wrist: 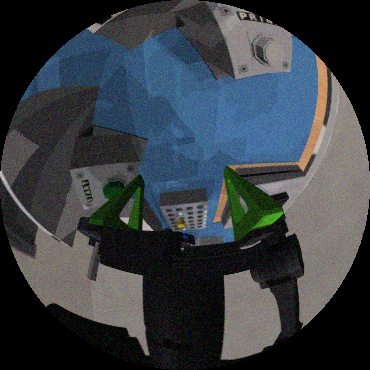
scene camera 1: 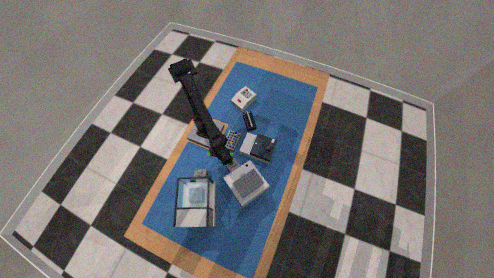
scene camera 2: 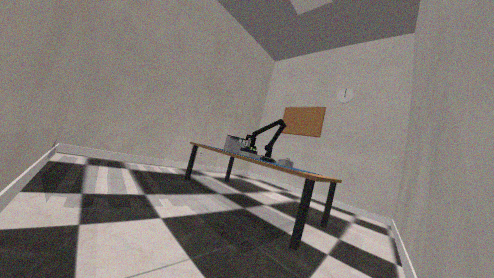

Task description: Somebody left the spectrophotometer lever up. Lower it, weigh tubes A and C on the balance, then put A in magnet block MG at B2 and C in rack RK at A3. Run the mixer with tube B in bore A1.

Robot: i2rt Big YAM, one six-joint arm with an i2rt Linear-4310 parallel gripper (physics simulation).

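Places are measured from the arm's base along level axes (x ahead, y left, z up), in metres.
Where they show: gripper, fingertip midpoint: [wrist: 181,173].
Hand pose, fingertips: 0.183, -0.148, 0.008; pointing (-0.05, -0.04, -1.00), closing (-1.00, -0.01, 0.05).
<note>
Each offset is from my fingertips to the top centre of the thing, as dx, dy, dz. "*": to the spot under its first point. Level surfaces: height alone.
My gripper [scene camera 1: 220,154] [wrist: 181,173] is open and empty, its green fingers wide apart above the mat, between the balance and the START device. The glass-walled balance {-0.015, -0.259, +0.178} [scene camera 1: 196,216] stands at the lower left in the first scene view; its PRINT button [wrist: 274,52] shows in the wrist view. A grey holed rack [scene camera 1: 232,140] [wrist: 182,199] holds small tubes, including a yellow-capped tube {+0.017, +0.117, +0.010} [wrist: 181,223]. Tube letters are unreadable. A black slotted block {+0.060, +0.326, +0.004} [scene camera 1: 249,120] lies near the rack. A white device with a dark top {* +0.186, +0.138, +0.035} [scene camera 1: 257,147] stands beside it; I cannot tell its lever's position.
A pale device with a grey panel {+0.170, -0.071, +0.146} [scene camera 1: 246,183] is near the balance; a green button {+0.075, -0.010, +0.031} [wrist: 114,189] with a START label shows in the wrist view. A small white box with red and green marks {* -0.032, +0.460, +0.018} [scene camera 1: 244,98] stands farther up. The wood-edged table {dz -0.047} [scene camera 1: 310,120] [scene camera 2: 325,178] carries a blue mat {dz -0.044} [scene camera 1: 295,92].
</note>
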